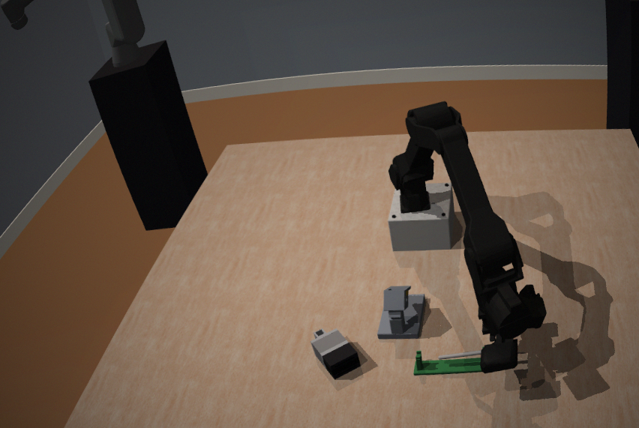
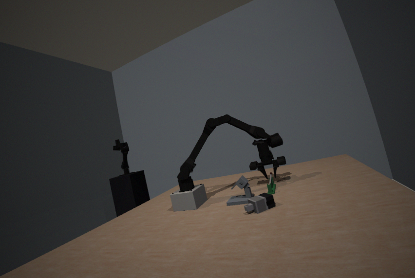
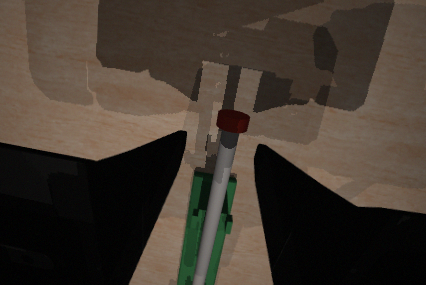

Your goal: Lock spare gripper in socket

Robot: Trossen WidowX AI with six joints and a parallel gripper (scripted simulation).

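My gripper tip is 10 mm past the green cradle, 100 mm to the left of it and 10 mm above it. From my gripper tip the other things lie so: grey mount: 140 mm behind, 190 mm to the right, 20 mm above; then spare gripper: 80 mm behind, 330 mm to the right, 10 mm below.
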